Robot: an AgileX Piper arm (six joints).
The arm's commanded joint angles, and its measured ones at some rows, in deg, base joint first. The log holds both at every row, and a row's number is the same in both.
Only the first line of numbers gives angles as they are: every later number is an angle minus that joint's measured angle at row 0.
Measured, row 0:
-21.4 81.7 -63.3 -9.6 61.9 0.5
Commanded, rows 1 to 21:
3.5 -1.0 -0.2 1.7 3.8 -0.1
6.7 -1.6 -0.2 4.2 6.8 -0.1
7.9 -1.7 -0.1 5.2 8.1 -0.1
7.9 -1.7 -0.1 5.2 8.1 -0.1
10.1 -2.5 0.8 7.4 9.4 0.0
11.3 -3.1 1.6 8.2 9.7 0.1
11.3 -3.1 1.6 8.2 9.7 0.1
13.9 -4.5 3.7 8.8 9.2 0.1
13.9 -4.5 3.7 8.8 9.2 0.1
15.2 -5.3 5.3 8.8 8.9 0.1
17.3 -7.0 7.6 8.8 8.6 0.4
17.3 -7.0 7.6 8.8 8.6 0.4
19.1 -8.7 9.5 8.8 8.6 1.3
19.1 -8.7 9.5 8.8 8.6 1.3
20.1 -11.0 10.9 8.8 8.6 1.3
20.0 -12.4 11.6 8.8 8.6 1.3
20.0 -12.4 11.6 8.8 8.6 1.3
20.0 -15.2 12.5 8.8 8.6 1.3
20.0 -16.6 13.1 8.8 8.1 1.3
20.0 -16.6 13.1 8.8 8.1 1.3
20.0 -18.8 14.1 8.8 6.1 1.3
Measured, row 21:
19.9 -15.8 12.5 9.0 7.7 1.2
